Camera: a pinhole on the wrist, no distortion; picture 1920 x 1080 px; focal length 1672.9 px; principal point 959.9 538.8 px. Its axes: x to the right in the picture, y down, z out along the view. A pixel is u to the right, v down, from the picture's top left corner.
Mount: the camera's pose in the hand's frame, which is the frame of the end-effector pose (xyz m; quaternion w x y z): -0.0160 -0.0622 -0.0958 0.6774 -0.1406 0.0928 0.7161
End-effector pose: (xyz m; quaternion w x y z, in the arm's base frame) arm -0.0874 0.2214 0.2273 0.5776 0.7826 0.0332 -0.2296
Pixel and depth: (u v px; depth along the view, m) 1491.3 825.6 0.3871
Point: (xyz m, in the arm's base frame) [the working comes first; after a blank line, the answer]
In the camera's frame: 0.1230 0.0664 0.3871

-0.2084 -0.0186 0.3778
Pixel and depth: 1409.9 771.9 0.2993
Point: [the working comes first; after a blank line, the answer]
In the camera's frame: 0.0805 0.0417 0.2993

-0.1785 0.0585 0.3206
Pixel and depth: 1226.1 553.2 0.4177
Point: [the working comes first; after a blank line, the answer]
In the camera's frame: 0.0665 0.0036 0.4177

-0.1813 -0.0658 0.3064
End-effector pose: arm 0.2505 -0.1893 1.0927 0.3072 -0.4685 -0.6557 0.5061
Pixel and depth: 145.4 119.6 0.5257
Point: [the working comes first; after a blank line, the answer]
In the camera's frame: -0.2560 -0.1317 0.5257

-0.2507 -0.3001 1.0588
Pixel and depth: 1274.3 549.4 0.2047
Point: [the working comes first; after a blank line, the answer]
In the camera's frame: 0.0385 0.0013 0.2047

0.2013 -0.2510 1.0316
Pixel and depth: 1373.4 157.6 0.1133
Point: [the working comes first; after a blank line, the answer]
In the camera's frame: 0.0280 -0.0258 0.1133

0.2483 -0.1905 1.0893
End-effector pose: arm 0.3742 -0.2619 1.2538 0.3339 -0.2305 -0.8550 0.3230
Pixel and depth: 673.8 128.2 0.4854
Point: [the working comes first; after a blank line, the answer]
In the camera's frame: -0.0830 -0.1191 0.4854

0.0468 -0.3607 1.0410
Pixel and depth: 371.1 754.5 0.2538
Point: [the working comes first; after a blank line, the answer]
In the camera's frame: -0.0893 0.0327 0.2538

0.2822 -0.4146 1.1767
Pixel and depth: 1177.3 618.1 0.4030
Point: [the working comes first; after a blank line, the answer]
In the camera's frame: 0.0524 0.0191 0.4030

0.2488 -0.3296 0.9918
